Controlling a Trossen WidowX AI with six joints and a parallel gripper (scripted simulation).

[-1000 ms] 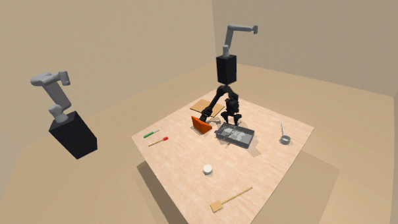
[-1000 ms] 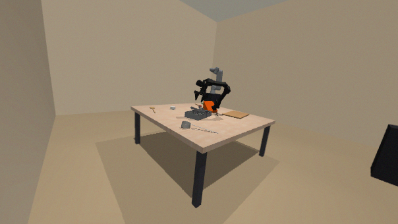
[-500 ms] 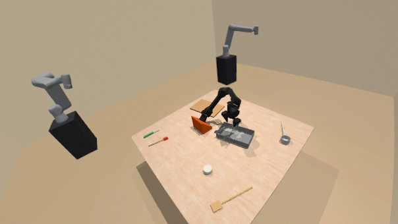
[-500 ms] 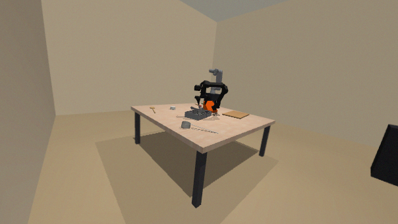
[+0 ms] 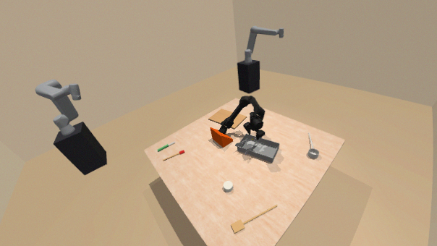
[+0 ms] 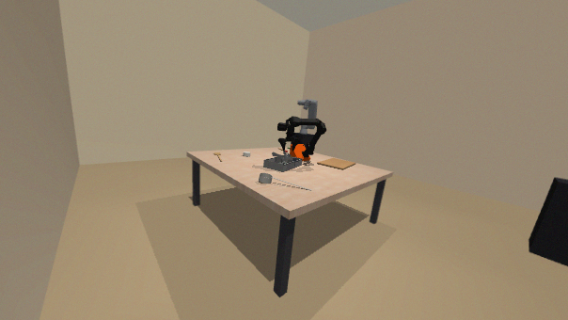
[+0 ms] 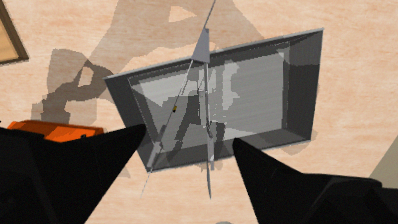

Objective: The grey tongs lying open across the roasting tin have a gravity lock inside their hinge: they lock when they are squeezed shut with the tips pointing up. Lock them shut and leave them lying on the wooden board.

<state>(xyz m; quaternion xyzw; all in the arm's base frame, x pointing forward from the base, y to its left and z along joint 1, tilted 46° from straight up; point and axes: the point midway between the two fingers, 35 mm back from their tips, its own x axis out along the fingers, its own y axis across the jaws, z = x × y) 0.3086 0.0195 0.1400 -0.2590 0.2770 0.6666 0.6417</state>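
Right now the grey roasting tin is 90 mm below my gripper tip, 40 mm ahead of it and 10 mm to the left of it. Round my gripper tip: wooden board 510 mm behind, 110 mm to the left, 110 mm below; then red-tipped stick 560 mm to the right, 390 mm behind, 110 mm below; then white puck 400 mm to the right, 160 mm ahead, 100 mm below.
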